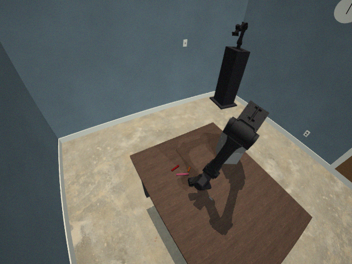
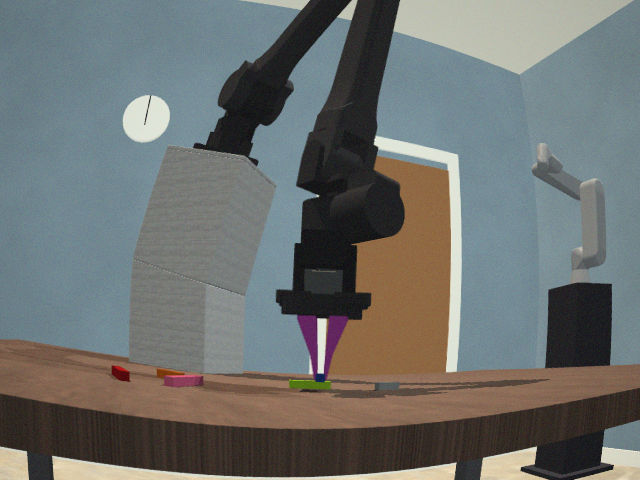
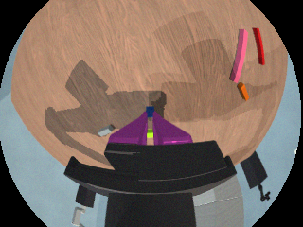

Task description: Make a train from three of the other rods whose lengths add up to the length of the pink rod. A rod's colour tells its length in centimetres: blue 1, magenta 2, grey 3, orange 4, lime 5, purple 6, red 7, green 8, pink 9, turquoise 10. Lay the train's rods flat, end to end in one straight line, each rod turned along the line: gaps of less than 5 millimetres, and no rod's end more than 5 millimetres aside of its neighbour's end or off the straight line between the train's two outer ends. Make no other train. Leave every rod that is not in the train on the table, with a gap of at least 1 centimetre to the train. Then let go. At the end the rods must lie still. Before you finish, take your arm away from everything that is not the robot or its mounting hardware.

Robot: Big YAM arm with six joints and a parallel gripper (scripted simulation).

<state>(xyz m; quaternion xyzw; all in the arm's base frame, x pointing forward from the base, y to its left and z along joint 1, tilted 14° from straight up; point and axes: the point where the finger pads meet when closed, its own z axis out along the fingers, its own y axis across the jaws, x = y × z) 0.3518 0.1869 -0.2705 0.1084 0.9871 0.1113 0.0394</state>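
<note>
The blue rod is 10 mm below my hand and 10 mm ahead of it. Also, from my hand: grey rod 90 mm to the left, 20 mm below, 20 mm behind; lime rod 50 mm behind, 20 mm below; pink rod 150 mm to the right, 70 mm ahead, 20 mm below.
</note>
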